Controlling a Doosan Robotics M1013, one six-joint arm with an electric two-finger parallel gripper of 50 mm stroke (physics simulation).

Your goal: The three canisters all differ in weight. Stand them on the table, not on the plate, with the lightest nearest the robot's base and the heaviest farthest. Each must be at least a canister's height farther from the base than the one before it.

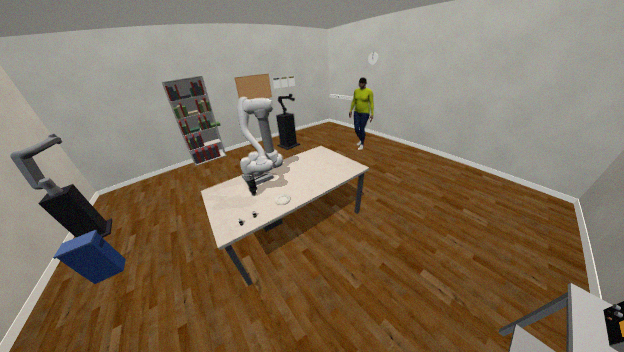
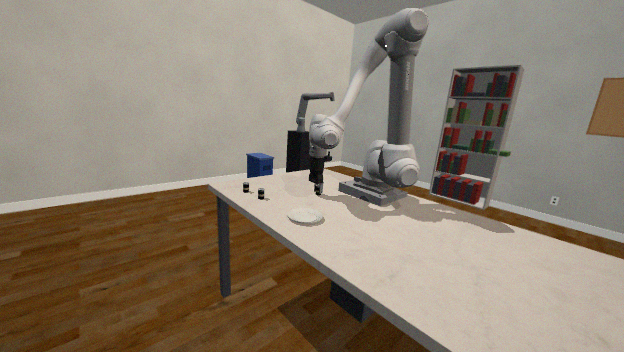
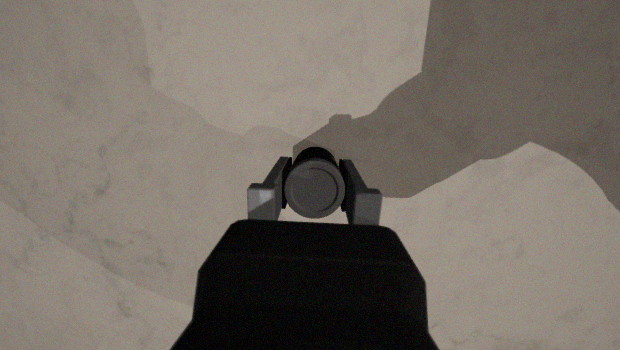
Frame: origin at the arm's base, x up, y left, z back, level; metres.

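Seen in the pictures: gripper, between the fingertips: (image 1: 254, 194) (image 2: 318, 192) (image 3: 314, 174); arm's base, origin of its link: (image 1: 257, 174) (image 2: 373, 187).
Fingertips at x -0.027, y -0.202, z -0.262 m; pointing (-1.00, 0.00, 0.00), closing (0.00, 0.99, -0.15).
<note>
Offsets run from my fingertips to a thing's middle. Level surfaces: height alone.
My gripper (image 1: 253, 190) (image 2: 318, 185) (image 3: 314, 174) points straight down and is shut on a canister @(dz +0.002, dx +0.014, dy +0.000 m) (image 2: 318, 190) (image 3: 315, 192), dark with a grey lid. This canister is upright, beside the robot's base and very low over the table @(dx -0.014 m) (image 1: 325, 165) (image 2: 450, 260) (image 3: 500, 260); I cannot tell whether its bottom touches the top. A second small dark canister with a light band @(dz -0.272, dx +0.011, dy -0.152 m) (image 1: 254, 214) (image 2: 261, 194) stands upright on the table toward the long edge away from the base. A third one like it @(dz -0.267, dx +0.011, dy -0.283 m) (image 1: 241, 222) (image 2: 246, 187) stands upright near the table's end corner. The white plate @(dz -0.283, dx -0.006, dy +0.150 m) (image 1: 283, 200) (image 2: 305, 216) lies apart from all three.
The robot's base (image 2: 372, 190) is bolted near the table's back edge. Arm shadows fall across the table. A blue bin (image 1: 92, 256) (image 2: 260, 165) and a black pedestal with a grey arm (image 1: 75, 210) stand beyond the table. A person in a yellow top (image 1: 362, 100) stands across the room.
</note>
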